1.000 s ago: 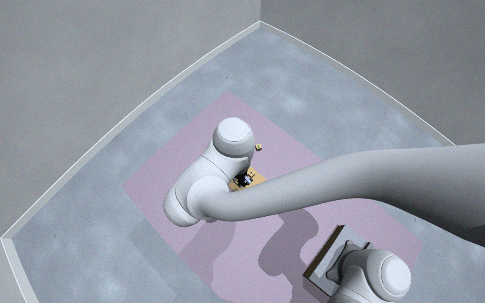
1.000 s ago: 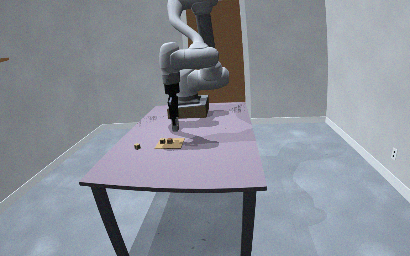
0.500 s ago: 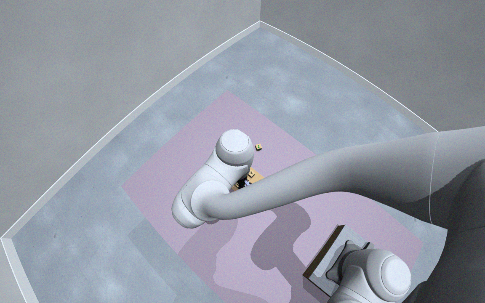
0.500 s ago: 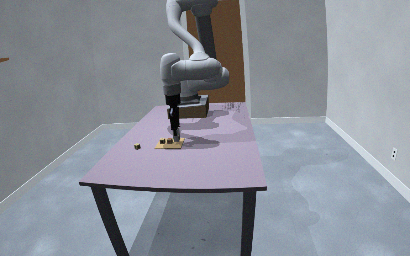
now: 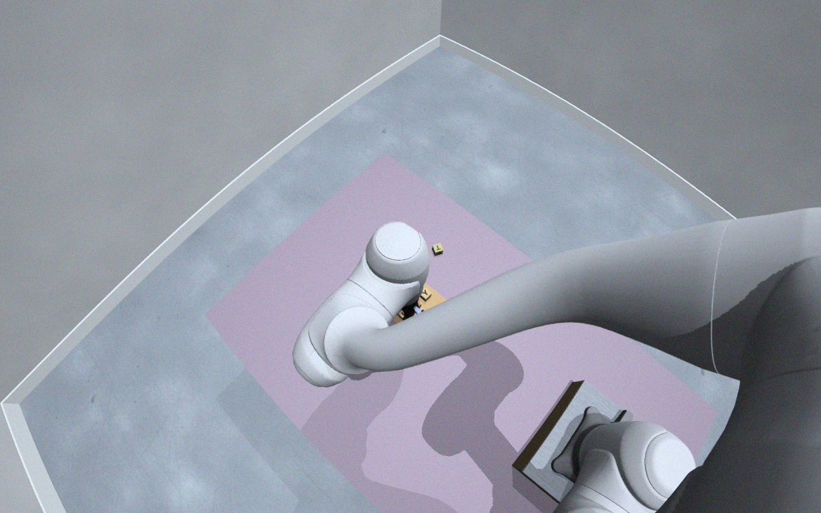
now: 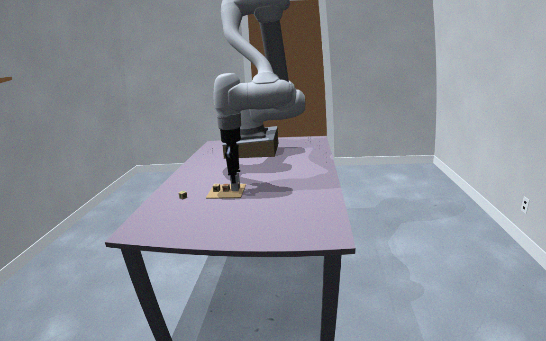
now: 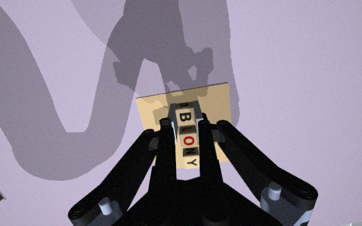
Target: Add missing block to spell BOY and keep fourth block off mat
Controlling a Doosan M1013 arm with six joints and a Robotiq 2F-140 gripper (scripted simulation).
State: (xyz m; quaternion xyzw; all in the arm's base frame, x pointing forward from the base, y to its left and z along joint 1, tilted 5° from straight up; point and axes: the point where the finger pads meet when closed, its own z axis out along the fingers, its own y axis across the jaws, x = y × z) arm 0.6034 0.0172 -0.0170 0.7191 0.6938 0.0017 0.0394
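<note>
Right now the mat is 4 cm to the right of my hand and 4 cm below it. The rest, counted from my hand: block 21 cm to the right, 6 cm ahead, 3 cm below.
</note>
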